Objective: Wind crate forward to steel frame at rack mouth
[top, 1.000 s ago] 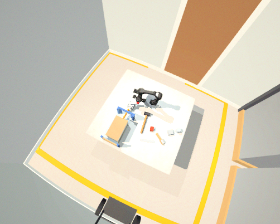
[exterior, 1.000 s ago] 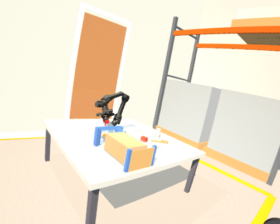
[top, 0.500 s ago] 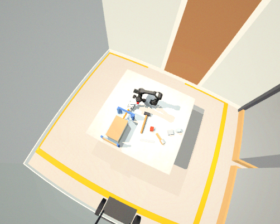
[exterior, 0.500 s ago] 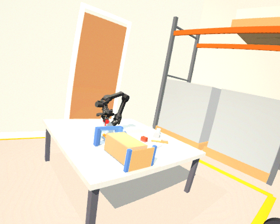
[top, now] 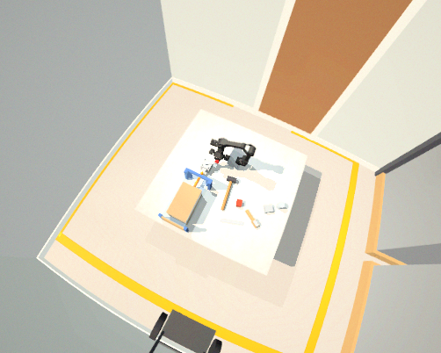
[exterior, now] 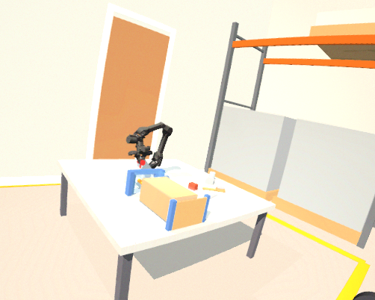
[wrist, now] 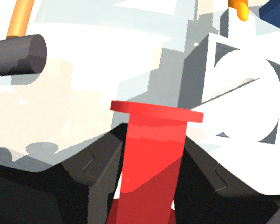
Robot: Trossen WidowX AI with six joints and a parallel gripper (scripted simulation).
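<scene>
The winch lies 20 mm ahead of my gripper tip, 90 mm to the right of it and 100 mm below it. From my gripper tip the other things lie so: red grip 10 mm behind; then winch handle 30 mm to the right, 30 mm below; then cubby 440 mm ahead, 120 mm to the right, 50 mm below.
</scene>
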